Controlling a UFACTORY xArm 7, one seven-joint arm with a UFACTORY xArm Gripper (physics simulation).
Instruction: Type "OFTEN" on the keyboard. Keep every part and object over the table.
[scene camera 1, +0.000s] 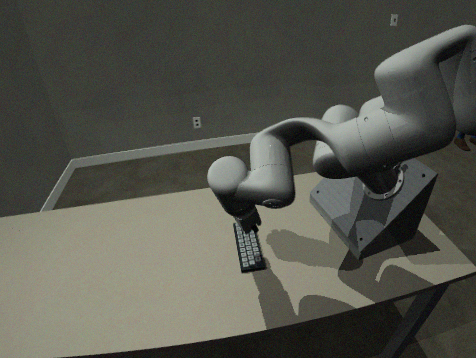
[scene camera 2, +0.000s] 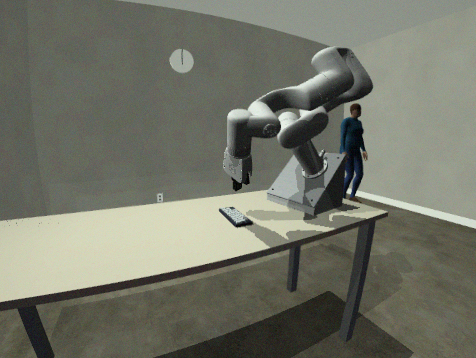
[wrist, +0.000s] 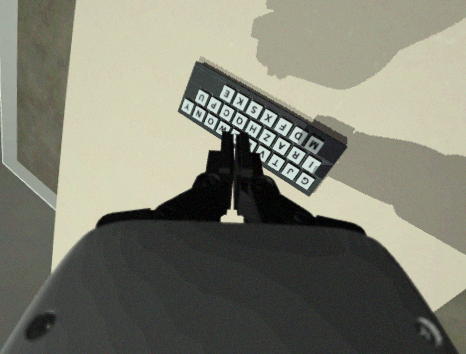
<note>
I see my gripper (scene camera 2: 237, 188) and a dark keyboard (scene camera 1: 249, 252).
My gripper is seen too in the wrist view (wrist: 233, 151).
</note>
